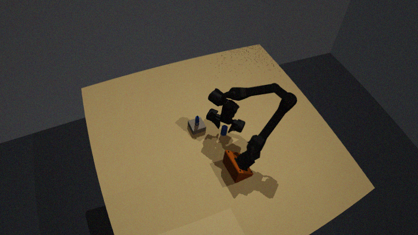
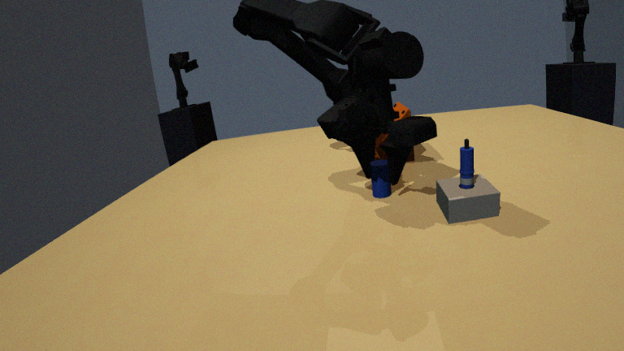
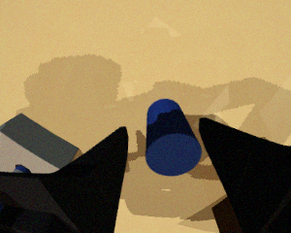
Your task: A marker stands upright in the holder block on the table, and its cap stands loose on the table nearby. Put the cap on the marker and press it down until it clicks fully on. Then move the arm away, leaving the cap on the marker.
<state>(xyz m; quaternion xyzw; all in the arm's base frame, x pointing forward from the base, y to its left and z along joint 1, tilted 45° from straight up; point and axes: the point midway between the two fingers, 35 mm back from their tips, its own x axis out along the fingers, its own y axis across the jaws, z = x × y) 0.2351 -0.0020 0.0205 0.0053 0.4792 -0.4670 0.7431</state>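
Now: the blue marker cap right at my gripper tip. Also, from my gripper tip: grey holder block 7 cm ahead, 12 cm to the left, 1 cm below.
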